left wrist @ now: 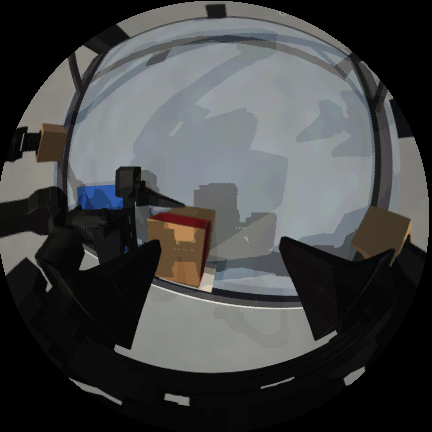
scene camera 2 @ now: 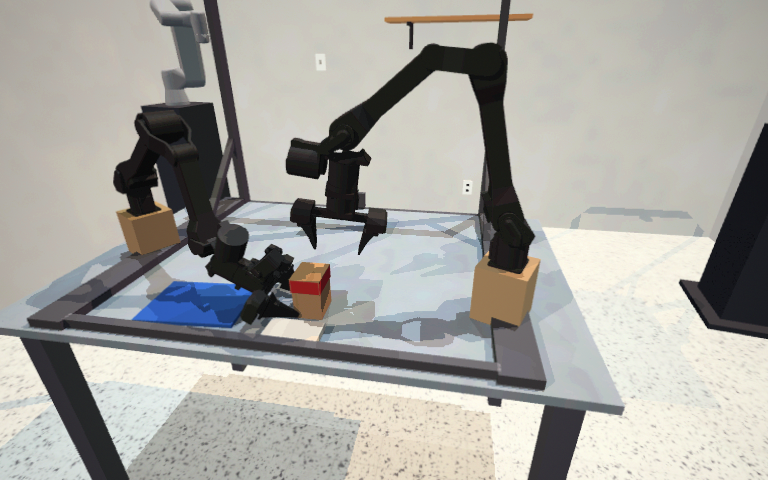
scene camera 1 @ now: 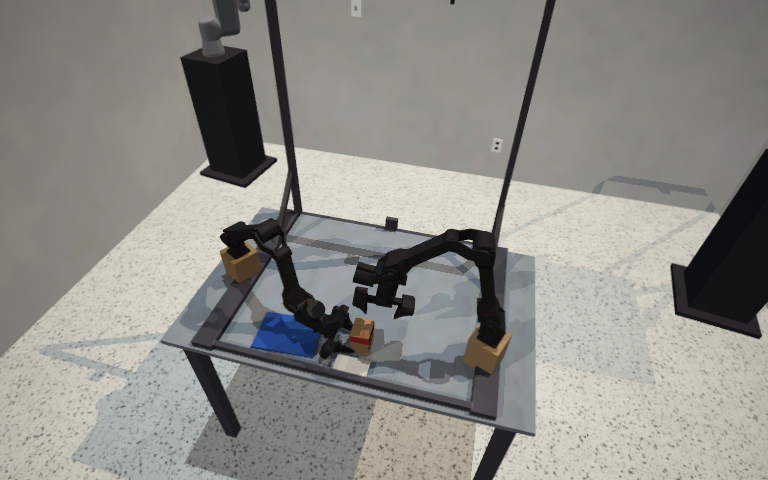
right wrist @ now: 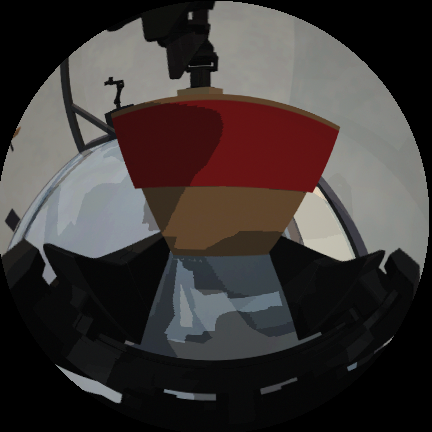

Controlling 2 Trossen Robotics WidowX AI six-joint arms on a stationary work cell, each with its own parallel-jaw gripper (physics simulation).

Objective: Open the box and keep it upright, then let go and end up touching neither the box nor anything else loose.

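Pixels of known places: left gripper, fingertip midpoint: (left wrist: pixel 220 245) (scene camera 2: pixel 337 251) (scene camera 1: pixel 380 315) (right wrist: pixel 168 65); right gripper, fingertip midpoint: (scene camera 2: pixel 304 304) (right wrist: pixel 220 237); left arm's base, origin of the base link: (scene camera 2: pixel 508 262) (scene camera 1: pixel 490 336); right arm's base, origin of the base link: (left wrist: pixel 38 141) (scene camera 2: pixel 144 210) (scene camera 1: pixel 238 251).
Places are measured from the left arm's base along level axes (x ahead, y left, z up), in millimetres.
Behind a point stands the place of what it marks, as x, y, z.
The box (scene camera 1: pixel 361 337) @(325, 229, -29) (scene camera 2: pixel 309 300) (left wrist: pixel 177 250) @(344, 190, -29) (right wrist: pixel 225 150) is tan with a red band near its top. It stands upright near the table's front edge, and its top looks closed. My right gripper (scene camera 1: pixel 349 337) @(363, 208, -113) (scene camera 2: pixel 291 296) (right wrist: pixel 220 237) @(363, 208, -113) reaches in low from the left. Its fingers straddle the box's lower part and look shut on it; the fingertips are partly hidden by the box in the right wrist view. My left gripper (scene camera 1: pixel 380 314) @(317, 145, 2) (scene camera 2: pixel 336 250) @(317, 145, 2) (left wrist: pixel 220 245) @(317, 145, 2) is open and empty, pointing down high above the table, behind and above the box.
A blue mat (scene camera 1: pixel 283 333) @(581, 331, -114) (scene camera 2: pixel 192 304) @(570, 336, -114) (left wrist: pixel 97 197) @(577, 272, -114) lies left of the box, under the right arm. A pale flat block (scene camera 1: pixel 351 365) @(318, 288, -107) (scene camera 2: pixel 293 329) @(318, 287, -107) (right wrist: pixel 325 215) @(307, 296, -107) lies in front of the box, close to the dark front rail (scene camera 1: pixel 419 391) @(97, 234, -101) (scene camera 2: pixel 396 355) @(109, 246, -102).
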